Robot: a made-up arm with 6 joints. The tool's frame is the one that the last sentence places.
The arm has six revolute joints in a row. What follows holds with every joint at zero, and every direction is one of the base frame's. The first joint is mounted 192.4 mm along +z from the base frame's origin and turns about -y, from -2.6 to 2.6 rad. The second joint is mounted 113.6 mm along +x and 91.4 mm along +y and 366 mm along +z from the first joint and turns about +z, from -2.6 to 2.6 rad. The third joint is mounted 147.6 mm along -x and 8.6 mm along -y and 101.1 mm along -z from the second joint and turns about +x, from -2.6 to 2.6 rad. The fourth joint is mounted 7.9 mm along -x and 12.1 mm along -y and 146.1 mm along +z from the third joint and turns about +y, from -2.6 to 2.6 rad. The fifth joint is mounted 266.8 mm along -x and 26.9 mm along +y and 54.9 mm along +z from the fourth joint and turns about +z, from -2.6 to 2.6 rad. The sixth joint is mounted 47.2 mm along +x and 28.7 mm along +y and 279 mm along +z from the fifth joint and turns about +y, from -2.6 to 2.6 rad. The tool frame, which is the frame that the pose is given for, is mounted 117.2 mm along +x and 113.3 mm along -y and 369.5 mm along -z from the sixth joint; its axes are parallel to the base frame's.
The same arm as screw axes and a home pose.
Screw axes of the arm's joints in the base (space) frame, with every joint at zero. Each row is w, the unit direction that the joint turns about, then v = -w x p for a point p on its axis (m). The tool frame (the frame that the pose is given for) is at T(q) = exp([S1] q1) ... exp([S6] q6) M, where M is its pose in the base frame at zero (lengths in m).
S1 = (0, -1, 0, 0.1924, 0, 0)
S2 = (0, 0, 1, 0.0914, -0.1136, 0)
S3 = (1, 0, 0, 0, 0.4573, -0.0828)
S4 = (0, 1, 0, -0.6034, 0, -0.0419)
S5 = (0, 0, 1, 0.0976, 0.3087, 0)
S6 = (0, 1, 0, -0.9373, 0, -0.2615)
M =
1 0 0 -0.1443
0 1 0 0.013
0 0 1 0.5678
0 0 0 1
Joint limits (rad, base to tool): -2.6..2.6 -2.6..2.6 -2.6..2.6 -2.6..2.6 -2.6..2.6 -2.6..2.6

